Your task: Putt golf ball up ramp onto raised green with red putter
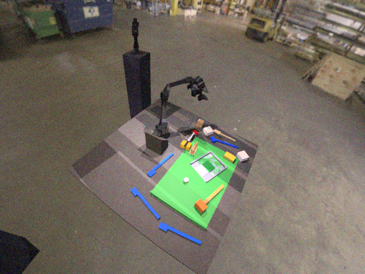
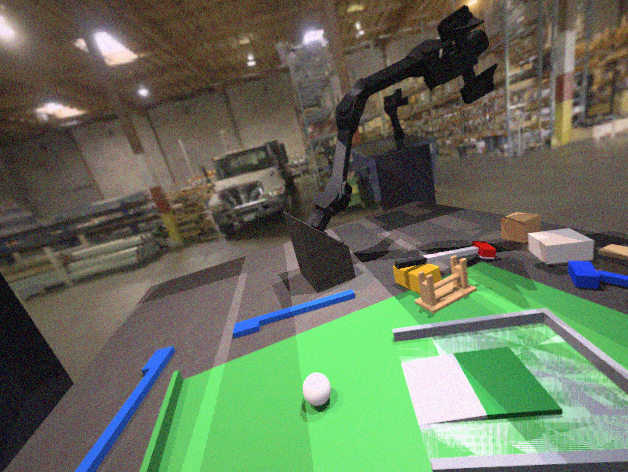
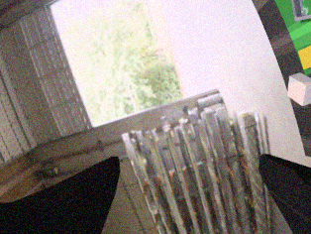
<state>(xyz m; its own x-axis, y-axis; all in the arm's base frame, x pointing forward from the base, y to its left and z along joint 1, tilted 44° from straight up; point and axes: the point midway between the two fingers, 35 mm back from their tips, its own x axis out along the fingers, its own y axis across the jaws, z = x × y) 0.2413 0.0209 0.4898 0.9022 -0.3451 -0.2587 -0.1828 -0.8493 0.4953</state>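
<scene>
The red putter lies 4 cm behind my gripper tip, 11 cm to the right of it and 43 cm below it. Round my gripper tip: green mat 17 cm ahead, 44 cm to the right, 47 cm below; then wooden stand 3 cm ahead, 21 cm to the right, 43 cm below; then yellow block 37 cm ahead, 14 cm to the right, 45 cm below.
</scene>
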